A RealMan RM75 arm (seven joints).
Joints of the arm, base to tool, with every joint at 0 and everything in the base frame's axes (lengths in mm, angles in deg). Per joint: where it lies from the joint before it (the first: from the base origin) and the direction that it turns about. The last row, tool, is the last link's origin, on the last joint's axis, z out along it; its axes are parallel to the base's.
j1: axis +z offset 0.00 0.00 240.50
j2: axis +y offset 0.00 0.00 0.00
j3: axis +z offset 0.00 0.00 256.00
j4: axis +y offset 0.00 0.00 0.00
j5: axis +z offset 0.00 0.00 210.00
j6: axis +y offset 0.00 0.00 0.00
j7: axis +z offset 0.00 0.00 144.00
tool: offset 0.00 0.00 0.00
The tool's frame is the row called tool.
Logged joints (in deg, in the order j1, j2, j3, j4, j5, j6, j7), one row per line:
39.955, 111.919, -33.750, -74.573, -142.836, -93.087, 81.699
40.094, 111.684, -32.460, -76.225, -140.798, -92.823, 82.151
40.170, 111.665, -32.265, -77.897, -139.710, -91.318, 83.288
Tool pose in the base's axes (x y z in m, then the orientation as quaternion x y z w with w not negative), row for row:
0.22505, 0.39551, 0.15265, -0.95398, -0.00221, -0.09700, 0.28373
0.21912, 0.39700, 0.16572, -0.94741, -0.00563, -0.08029, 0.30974
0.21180, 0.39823, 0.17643, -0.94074, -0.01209, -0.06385, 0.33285
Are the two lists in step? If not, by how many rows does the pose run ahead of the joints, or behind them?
The pose runs 1 row behind the joints: the pose in row i belongs to the joints in row i - 1.
